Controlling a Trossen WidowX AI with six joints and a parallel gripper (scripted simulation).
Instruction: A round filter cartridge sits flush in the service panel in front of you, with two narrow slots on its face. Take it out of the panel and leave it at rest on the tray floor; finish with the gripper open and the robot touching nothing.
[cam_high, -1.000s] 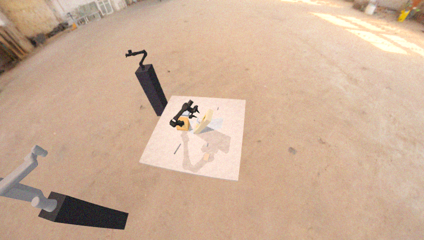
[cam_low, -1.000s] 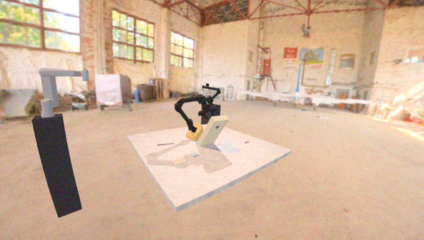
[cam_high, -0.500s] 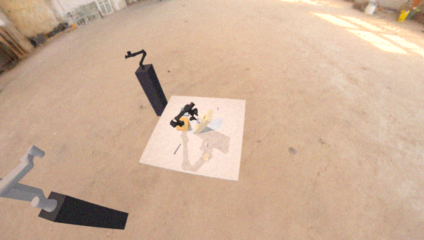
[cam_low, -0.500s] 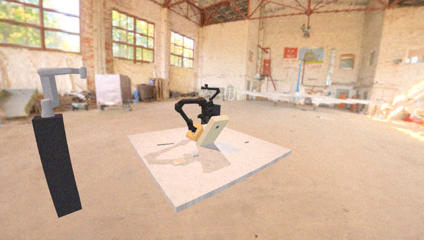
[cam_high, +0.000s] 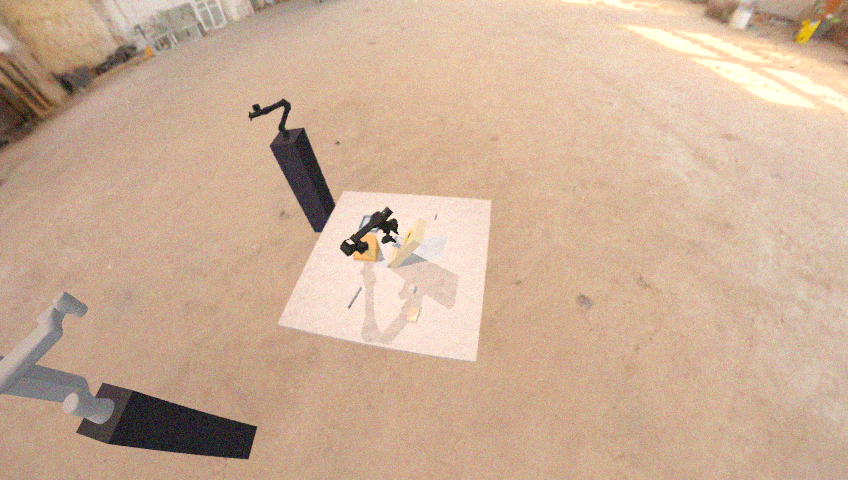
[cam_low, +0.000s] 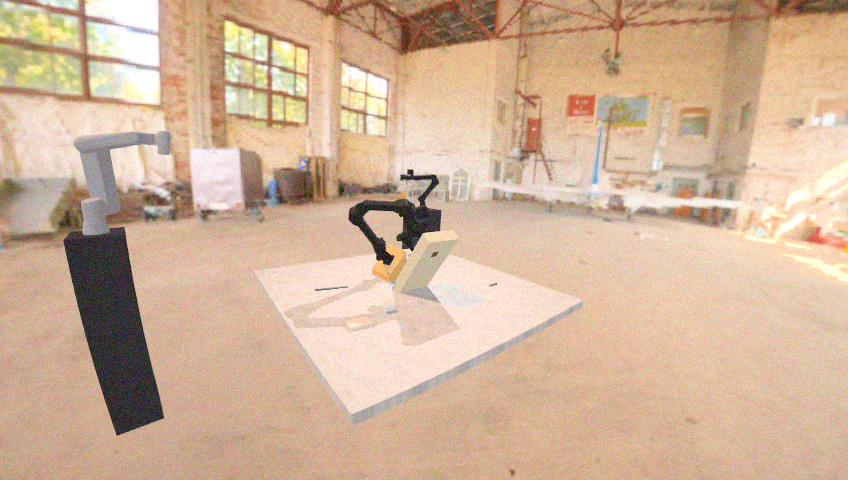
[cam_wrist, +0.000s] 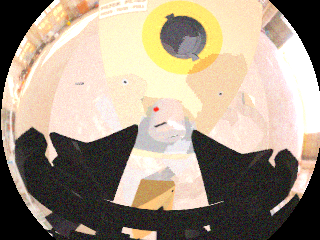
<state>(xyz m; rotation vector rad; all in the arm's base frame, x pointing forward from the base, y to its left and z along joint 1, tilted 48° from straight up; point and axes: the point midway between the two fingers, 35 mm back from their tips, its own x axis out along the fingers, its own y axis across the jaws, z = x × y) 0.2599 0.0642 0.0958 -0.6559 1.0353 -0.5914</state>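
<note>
My gripper tip is now 20 mm above the round filter cartridge and 10 mm short of it. From my gripper tip the other things lie so: blue-rimmed tray: 320 mm to the left, 290 mm behind, 200 mm below; then pale yellow service panel: 50 mm ahead, 40 mm below, 10 mm to the right; then small cream block: 440 mm to the right, 200 mm below, 110 mm ahead.
</note>
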